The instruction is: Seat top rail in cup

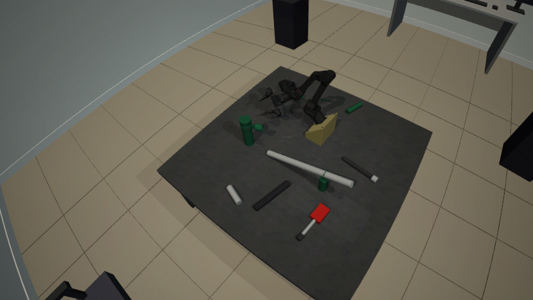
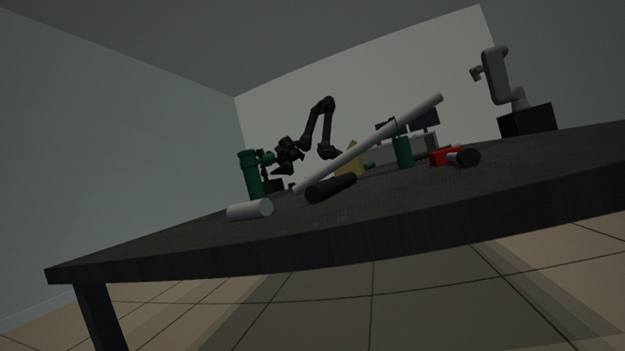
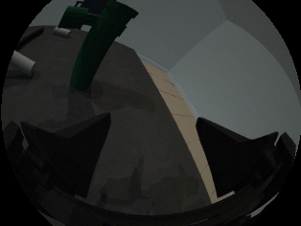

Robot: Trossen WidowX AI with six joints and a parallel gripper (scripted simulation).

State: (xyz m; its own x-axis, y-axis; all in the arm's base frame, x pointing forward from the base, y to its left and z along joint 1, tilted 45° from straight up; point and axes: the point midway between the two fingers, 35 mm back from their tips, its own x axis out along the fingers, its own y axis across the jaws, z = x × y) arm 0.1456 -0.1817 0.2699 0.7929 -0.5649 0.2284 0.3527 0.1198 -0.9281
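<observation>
My gripper tip is 16 cm short of the green rail-end cup, 12 cm to the right of it and 2 cm below it. Round my gripper tip: loop cap: 16 cm ahead, 59 cm to the left, 3 cm below; then dark rod: 38 cm ahead, 42 cm to the left, 11 cm below; then short white cylinder: 50 cm ahead, 26 cm to the left, 11 cm below.
</observation>
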